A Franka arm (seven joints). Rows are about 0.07 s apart.
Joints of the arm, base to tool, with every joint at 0 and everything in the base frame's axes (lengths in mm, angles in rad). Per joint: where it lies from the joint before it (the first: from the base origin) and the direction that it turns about. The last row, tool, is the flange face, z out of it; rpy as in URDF.
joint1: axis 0 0 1 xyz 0 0 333
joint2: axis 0 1 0 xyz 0 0 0
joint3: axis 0 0 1 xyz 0 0 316
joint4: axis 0 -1 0 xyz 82.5 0 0
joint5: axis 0 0 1 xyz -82.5 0 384
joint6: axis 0 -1 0 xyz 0 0 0
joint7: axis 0 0 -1 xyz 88 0 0
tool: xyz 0 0 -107 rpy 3.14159 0 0
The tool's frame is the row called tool.
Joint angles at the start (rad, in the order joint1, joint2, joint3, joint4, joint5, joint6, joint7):
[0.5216, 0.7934, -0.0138, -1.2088, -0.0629, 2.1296, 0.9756]
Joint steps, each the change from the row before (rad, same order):
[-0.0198, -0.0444, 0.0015, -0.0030, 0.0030, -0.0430, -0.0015]
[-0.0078, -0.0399, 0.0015, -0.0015, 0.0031, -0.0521, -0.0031]
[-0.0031, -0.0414, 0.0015, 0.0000, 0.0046, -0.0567, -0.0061]
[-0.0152, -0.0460, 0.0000, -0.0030, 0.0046, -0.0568, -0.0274]
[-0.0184, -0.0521, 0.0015, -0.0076, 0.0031, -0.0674, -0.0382]
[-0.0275, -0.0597, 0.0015, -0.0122, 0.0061, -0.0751, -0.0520]
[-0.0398, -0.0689, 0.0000, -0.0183, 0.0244, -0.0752, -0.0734]
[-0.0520, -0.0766, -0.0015, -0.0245, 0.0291, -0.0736, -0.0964]
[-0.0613, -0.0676, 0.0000, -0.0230, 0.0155, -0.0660, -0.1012]
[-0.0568, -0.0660, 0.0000, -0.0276, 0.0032, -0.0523, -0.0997]
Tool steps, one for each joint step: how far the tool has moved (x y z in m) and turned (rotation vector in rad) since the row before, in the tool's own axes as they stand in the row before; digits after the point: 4 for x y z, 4 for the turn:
[0.0126, 0.0104, -0.0276, -0.0022, -0.0019, 0.0213]
[0.0038, 0.0065, -0.0246, -0.0105, -0.0098, 0.0074]
[-0.0001, 0.0056, -0.0261, -0.0103, -0.0123, 0.0002]
[0.0064, 0.0131, -0.0274, -0.0105, -0.0105, -0.0083]
[0.0048, 0.0171, -0.0284, -0.0175, -0.0163, -0.0179]
[0.0059, 0.0245, -0.0301, -0.0186, -0.0226, -0.0222]
[0.0066, 0.0329, -0.0322, -0.0025, -0.0347, -0.0280]
[0.0053, 0.0412, -0.0334, 0.0074, -0.0354, -0.0400]
[0.0041, 0.0447, -0.0278, 0.0024, -0.0266, -0.0404]
[-0.0023, 0.0422, -0.0244, -0.0009, -0.0136, -0.0442]

